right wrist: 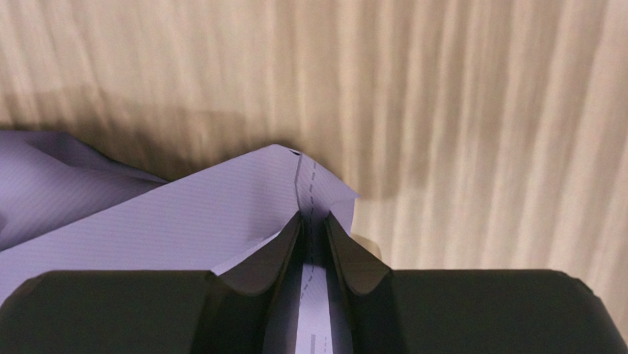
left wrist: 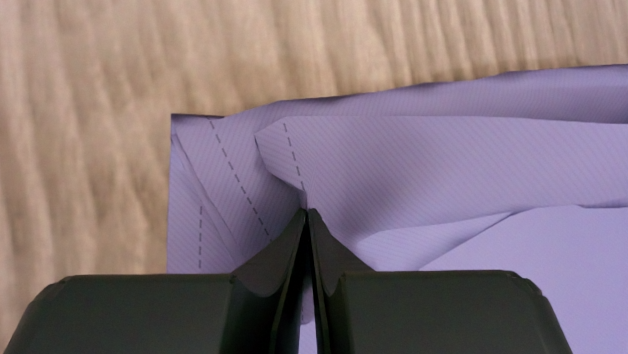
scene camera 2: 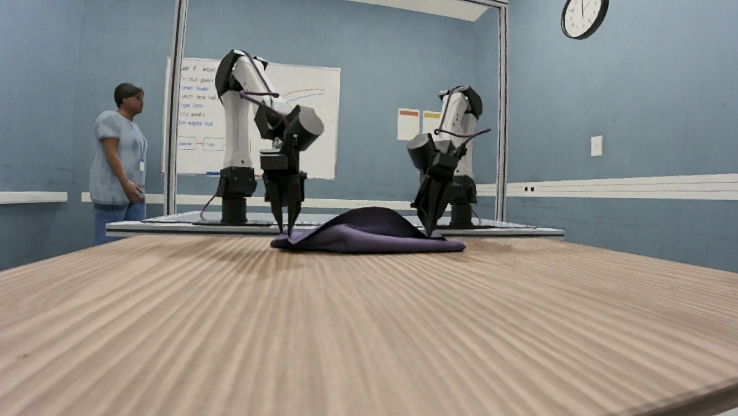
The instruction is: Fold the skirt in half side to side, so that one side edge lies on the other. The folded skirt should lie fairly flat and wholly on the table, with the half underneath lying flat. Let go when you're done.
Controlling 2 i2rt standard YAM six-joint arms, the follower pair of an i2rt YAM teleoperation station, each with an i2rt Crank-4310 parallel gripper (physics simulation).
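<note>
The purple skirt (scene camera 2: 361, 244) (left wrist: 410, 165) (right wrist: 215, 215) lies on the table folded over, its layers bulging up into a hump in the middle in scene camera 2. In the left wrist view, the upper layer's corner sits inward from the lower layer's corner, and a strip of the lower layer shows beyond its edge. My left gripper (scene camera 2: 429, 235) (left wrist: 307, 213) is shut on the skirt, pinching the upper layer near that corner, low at the table. My right gripper (scene camera 2: 286, 234) (right wrist: 314, 215) is slightly open at the other corner, with skirt fabric showing between and under its fingertips.
The wooden table (scene camera 2: 361, 320) (left wrist: 90, 125) (right wrist: 450, 100) extends around the skirt. The two arm bases stand behind it, within a metal frame (scene camera 2: 501, 113). A person (scene camera 2: 117, 160) stands at the far left, beside a whiteboard (scene camera 2: 310, 134).
</note>
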